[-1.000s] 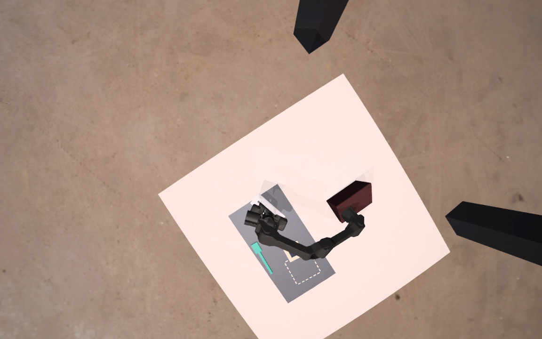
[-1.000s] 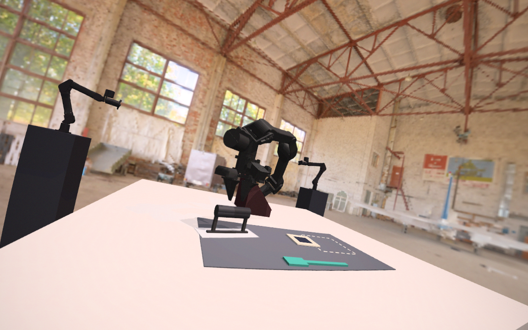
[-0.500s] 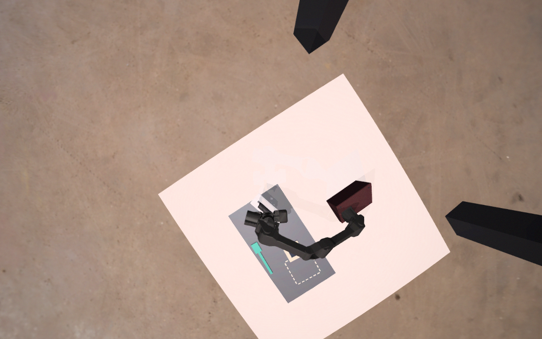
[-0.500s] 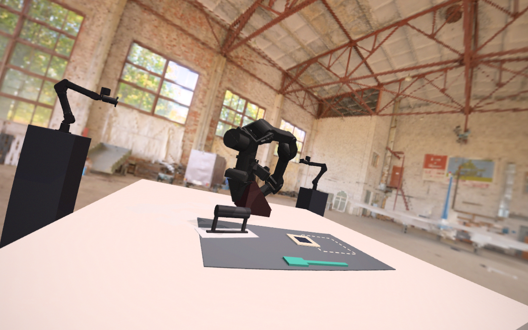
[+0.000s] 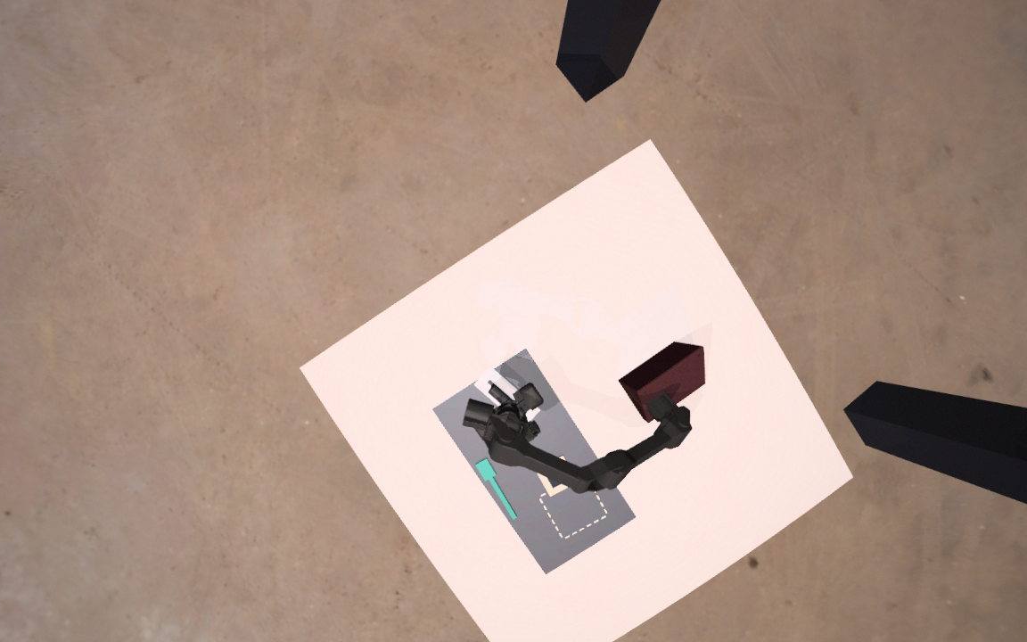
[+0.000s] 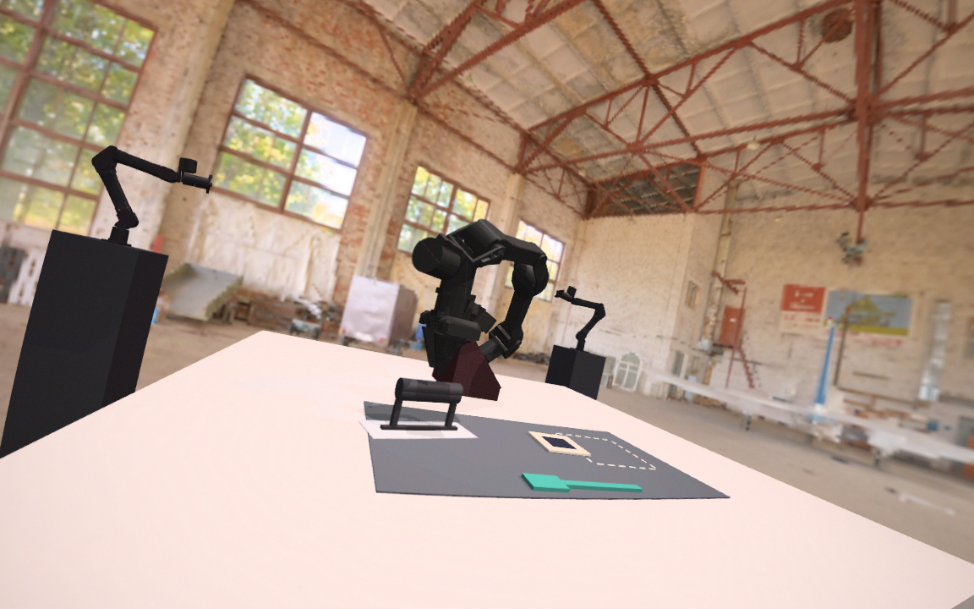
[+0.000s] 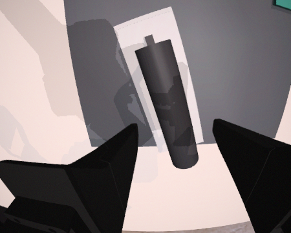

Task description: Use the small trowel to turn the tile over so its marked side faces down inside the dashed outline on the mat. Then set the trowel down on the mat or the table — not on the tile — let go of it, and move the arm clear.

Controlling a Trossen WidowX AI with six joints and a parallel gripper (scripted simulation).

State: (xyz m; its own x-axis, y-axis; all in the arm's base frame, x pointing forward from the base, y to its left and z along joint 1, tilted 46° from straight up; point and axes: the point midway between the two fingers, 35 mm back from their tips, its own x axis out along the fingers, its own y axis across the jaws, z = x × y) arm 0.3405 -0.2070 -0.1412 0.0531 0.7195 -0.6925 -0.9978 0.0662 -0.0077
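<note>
The trowel lies 70 mm below my gripper tip and 20 mm to the left of it. The rest, counted from my gripper tip: cream tile 290 mm to the left, 100 mm below, 30 mm ahead; then teal flat piece 190 mm to the left, 190 mm ahead, 100 mm below; then grey mat 220 mm to the left, 130 mm below, 60 mm ahead.
</note>
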